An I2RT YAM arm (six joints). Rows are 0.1 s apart.
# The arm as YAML. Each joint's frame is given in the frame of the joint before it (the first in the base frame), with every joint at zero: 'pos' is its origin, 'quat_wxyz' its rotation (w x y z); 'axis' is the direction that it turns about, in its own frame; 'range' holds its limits. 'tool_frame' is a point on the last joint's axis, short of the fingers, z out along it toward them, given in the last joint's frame.
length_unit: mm
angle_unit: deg
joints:
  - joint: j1
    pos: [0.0, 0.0, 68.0]
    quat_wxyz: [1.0, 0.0, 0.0, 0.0]
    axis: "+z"
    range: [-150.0, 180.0]
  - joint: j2
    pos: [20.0, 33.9, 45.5]
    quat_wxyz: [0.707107, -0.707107, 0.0, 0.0]
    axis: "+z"
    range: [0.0, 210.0]
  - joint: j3
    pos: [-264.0, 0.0, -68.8]
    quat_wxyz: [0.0, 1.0, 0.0, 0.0]
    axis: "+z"
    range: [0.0, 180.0]
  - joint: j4
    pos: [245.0, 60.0, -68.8]
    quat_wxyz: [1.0, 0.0, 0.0, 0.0]
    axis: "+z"
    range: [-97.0, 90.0]
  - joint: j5
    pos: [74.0, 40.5, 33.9]
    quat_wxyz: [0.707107, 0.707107, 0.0, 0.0]
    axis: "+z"
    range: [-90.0, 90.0]
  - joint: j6
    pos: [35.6, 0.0, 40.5]
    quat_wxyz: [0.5, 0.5, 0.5, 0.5]
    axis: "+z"
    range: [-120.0, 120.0]
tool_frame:
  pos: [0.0, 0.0, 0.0]
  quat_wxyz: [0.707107, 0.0, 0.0, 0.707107]
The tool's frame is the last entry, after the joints.
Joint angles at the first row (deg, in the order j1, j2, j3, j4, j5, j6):
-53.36, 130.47, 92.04, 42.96, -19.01, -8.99
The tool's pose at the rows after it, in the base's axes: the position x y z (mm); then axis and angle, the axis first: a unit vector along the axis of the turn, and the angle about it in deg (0 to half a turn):
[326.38, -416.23, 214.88, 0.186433, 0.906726, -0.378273, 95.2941]
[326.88, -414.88, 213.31, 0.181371, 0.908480, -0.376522, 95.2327]
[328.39, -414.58, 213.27, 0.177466, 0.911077, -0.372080, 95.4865]
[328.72, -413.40, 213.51, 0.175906, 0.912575, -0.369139, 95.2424]
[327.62, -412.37, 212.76, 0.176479, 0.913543, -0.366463, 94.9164]
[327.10, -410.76, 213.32, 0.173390, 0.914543, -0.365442, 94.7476]
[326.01, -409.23, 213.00, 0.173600, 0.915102, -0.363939, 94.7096]
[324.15, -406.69, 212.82, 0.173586, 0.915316, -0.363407, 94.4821]
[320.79, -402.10, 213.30, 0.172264, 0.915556, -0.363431, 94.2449]
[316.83, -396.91, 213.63, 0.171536, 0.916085, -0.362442, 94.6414]
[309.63, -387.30, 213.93, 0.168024, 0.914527, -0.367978, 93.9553]
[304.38, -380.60, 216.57, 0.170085, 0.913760, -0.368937, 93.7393]
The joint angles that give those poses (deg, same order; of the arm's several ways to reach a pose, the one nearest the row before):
-53.15, 130.78, 92.21, 42.45, -18.96, -9.65
-53.04, 130.78, 91.83, 42.80, -19.29, -9.85
-52.91, 130.85, 92.15, 42.11, -19.58, -10.10
-52.82, 130.70, 91.92, 42.28, -19.85, -9.93
-52.87, 130.52, 91.33, 42.86, -20.13, -9.57
-52.82, 130.18, 90.82, 43.14, -20.39, -9.60
-52.82, 129.83, 90.14, 43.43, -20.48, -9.51
-52.82, 129.26, 89.02, 44.17, -20.58, -9.33
-52.82, 128.14, 87.10, 45.20, -20.74, -9.24
-52.82, 126.74, 84.98, 45.51, -20.72, -9.53
-52.82, 124.62, 81.01, 48.25, -20.83, -9.45
-52.83, 122.78, 78.52, 49.16, -20.72, -9.22

